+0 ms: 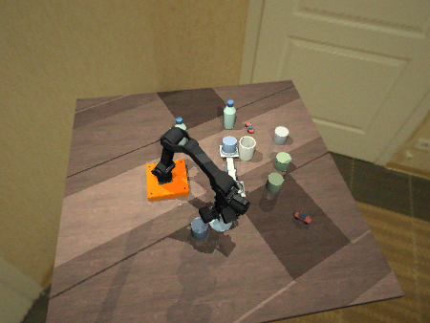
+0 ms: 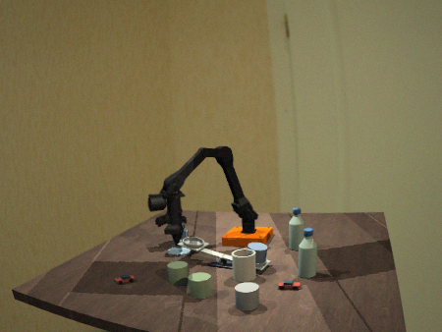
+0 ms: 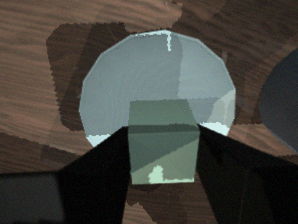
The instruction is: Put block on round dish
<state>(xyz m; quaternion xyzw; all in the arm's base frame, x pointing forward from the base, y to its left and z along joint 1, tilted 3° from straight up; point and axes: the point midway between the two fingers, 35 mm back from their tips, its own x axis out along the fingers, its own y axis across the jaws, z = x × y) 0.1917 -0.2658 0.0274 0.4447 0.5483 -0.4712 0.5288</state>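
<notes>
Right now the pale blue round dish is 3 cm below my gripper tip. Round my gripper tip: blue-grey cup 11 cm behind, 4 cm to the right; pale green block right at my gripper tip; balance beam 22 cm to the left, 12 cm ahead.
</notes>
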